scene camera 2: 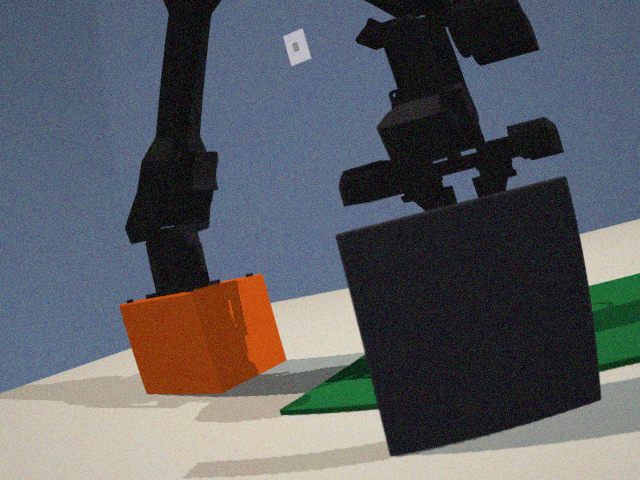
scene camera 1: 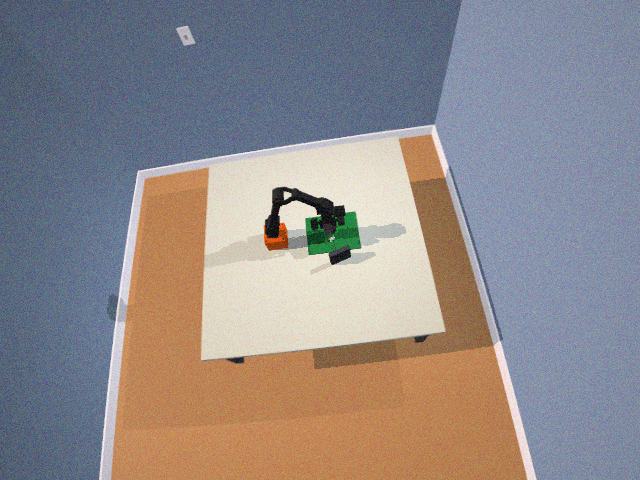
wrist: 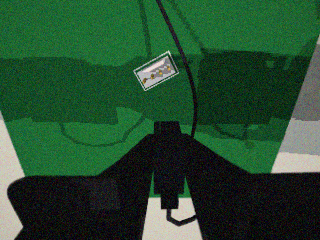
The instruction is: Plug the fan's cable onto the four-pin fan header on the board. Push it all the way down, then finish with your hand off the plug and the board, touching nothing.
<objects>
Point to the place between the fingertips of the gripper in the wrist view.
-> At 167, 139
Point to a black fan plug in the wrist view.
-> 169, 152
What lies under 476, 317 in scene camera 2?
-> A black fan.
</objects>
